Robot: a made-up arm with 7 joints.
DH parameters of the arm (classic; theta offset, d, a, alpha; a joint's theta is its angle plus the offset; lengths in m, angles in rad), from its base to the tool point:
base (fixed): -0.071 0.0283 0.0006 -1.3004
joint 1: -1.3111 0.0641 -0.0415 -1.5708
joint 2: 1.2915 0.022 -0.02 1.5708
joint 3: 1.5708 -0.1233 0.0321 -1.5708
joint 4: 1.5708 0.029 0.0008 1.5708
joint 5: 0 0.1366 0.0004 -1.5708
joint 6: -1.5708 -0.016 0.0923 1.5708
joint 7: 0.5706 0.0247 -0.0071 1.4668
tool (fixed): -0.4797 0.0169 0 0
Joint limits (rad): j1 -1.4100..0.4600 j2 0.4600..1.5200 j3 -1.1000..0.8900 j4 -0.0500..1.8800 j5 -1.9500..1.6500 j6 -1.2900..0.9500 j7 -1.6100..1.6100
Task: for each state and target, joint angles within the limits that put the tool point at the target. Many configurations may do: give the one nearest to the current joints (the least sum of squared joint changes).
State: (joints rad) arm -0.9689 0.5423 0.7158 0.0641 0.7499 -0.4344 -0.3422
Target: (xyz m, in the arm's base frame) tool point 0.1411 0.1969 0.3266
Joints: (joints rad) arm -1.4100 1.3520 0.4252 0.1848 0.7981 0.0771 0.1191
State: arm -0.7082 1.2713 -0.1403 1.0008 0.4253 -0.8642 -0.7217
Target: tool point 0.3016 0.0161 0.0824
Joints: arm -1.2328 0.7109 -0.4003 0.5655 0.3552 -0.8870 -0.6656
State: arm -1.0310 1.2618 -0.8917 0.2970 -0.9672 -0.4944 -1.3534
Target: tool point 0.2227 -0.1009 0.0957
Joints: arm -1.4006 0.6083 -1.1000 0.0418 -0.8865 -0.3581 -1.2870
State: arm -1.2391 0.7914 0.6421 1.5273 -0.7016 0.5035 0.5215
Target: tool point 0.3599 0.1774 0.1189
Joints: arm -1.2845 0.7057 0.3657 0.7650 -1.0077 0.9500 0.2898
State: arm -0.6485 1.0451 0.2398 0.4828 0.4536 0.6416 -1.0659
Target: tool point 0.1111 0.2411 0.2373
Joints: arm -1.0899 0.9806 0.8900 0.0668 -0.2071 -0.1108 -1.4535
